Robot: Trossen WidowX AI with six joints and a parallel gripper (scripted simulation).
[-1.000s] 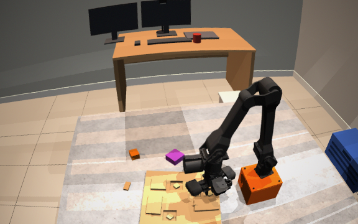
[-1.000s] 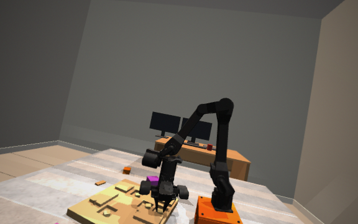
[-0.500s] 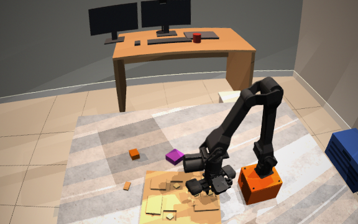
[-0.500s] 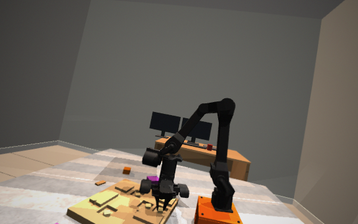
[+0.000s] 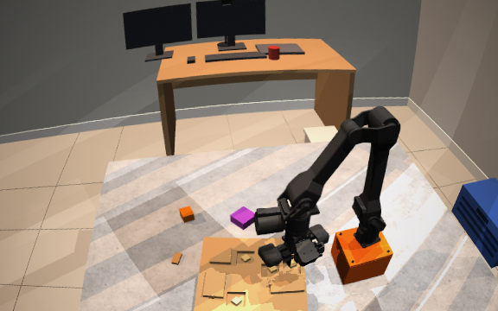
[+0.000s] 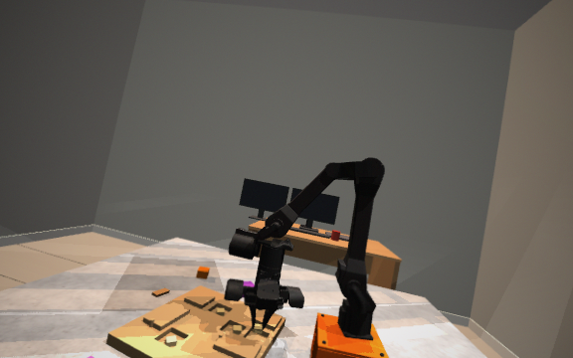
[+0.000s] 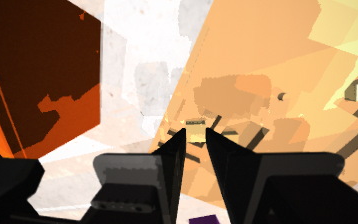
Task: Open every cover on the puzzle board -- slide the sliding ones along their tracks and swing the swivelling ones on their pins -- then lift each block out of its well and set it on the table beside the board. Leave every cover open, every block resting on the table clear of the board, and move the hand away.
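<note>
Right now the tan puzzle board is 10 cm ahead of my gripper tip, 3 cm to the right of it and 2 cm below it. The rest, counted from my gripper tip: flat brown piece: 30 cm ahead, 15 cm to the right, 4 cm below.
</note>
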